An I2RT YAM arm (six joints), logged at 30 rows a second.
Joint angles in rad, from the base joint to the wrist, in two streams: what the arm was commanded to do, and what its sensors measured. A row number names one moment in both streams.
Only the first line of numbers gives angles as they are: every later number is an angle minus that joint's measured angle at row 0.
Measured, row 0:
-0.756 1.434 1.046 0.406 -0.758 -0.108
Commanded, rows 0 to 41:
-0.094 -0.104 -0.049 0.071 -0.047 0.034
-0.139 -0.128 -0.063 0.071 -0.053 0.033
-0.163 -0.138 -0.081 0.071 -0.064 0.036
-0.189 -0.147 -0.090 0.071 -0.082 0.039
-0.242 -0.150 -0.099 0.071 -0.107 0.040
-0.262 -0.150 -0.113 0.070 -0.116 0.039
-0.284 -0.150 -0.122 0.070 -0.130 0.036
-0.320 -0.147 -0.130 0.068 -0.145 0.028
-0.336 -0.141 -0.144 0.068 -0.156 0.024
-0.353 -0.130 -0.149 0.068 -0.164 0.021
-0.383 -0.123 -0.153 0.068 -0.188 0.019
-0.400 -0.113 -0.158 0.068 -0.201 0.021
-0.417 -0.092 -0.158 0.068 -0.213 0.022
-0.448 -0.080 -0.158 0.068 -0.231 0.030
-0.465 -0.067 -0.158 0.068 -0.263 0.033
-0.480 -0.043 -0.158 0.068 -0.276 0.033
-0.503 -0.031 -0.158 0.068 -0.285 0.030
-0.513 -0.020 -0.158 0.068 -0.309 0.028
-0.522 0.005 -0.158 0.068 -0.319 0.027
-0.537 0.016 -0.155 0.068 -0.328 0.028
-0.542 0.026 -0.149 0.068 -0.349 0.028
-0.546 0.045 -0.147 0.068 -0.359 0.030
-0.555 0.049 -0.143 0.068 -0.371 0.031
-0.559 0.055 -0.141 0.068 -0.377 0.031
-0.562 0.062 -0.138 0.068 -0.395 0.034
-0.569 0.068 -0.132 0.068 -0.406 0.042
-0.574 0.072 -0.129 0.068 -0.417 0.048
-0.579 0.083 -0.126 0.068 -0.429 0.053
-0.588 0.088 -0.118 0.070 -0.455 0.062
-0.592 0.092 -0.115 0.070 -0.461 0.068
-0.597 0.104 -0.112 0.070 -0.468 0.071
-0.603 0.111 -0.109 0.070 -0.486 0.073
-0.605 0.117 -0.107 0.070 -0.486 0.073
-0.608 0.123 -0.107 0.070 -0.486 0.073
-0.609 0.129 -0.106 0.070 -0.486 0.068
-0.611 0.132 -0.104 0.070 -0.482 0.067
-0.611 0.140 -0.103 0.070 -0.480 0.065
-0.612 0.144 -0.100 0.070 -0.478 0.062
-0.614 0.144 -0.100 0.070 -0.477 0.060
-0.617 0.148 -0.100 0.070 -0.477 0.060
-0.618 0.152 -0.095 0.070 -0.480 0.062
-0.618 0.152 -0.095 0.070 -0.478 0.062
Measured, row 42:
-0.595 0.133 -0.116 0.058 -0.473 0.059
